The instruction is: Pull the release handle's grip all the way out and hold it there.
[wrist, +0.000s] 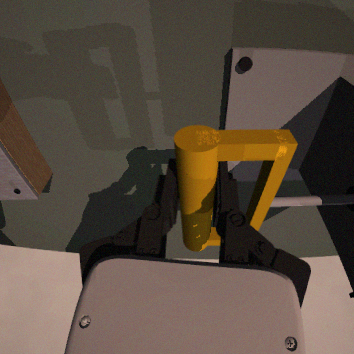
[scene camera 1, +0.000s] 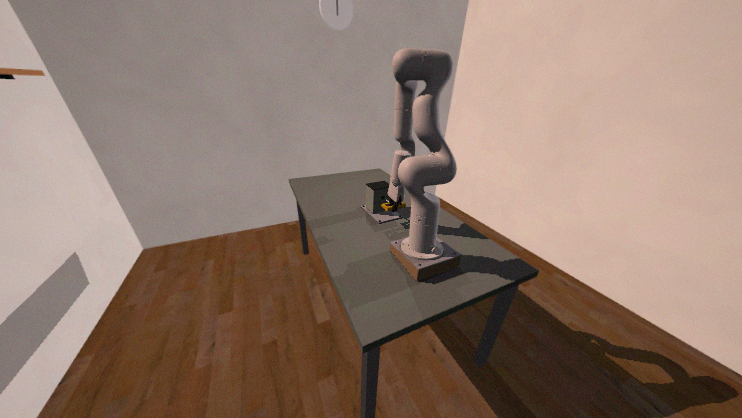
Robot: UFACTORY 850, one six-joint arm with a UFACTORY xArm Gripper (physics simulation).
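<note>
The release handle is a yellow frame with a round grip bar (wrist: 196,185) (scene camera 1: 386,207). My gripper (wrist: 197,171) (scene camera 1: 395,206) is shut on the grip bar, with one black finger on each side of it. A pale rod (wrist: 297,201) runs from the yellow frame to the dark housing (wrist: 332,150) (scene camera 1: 375,198) at the right of the wrist view, and a length of it shows between them. The housing stands on a light base plate (wrist: 280,85) (scene camera 1: 381,220). The lower part of the yellow frame is partly hidden behind a finger.
The grey-green table (scene camera 1: 353,259) carries the housing and the robot's own base block (scene camera 1: 430,267) (wrist: 25,150), which shows at the left of the wrist view. A dark bolt (wrist: 244,64) stands up from the base plate's corner. Walls are behind and to the right of the table.
</note>
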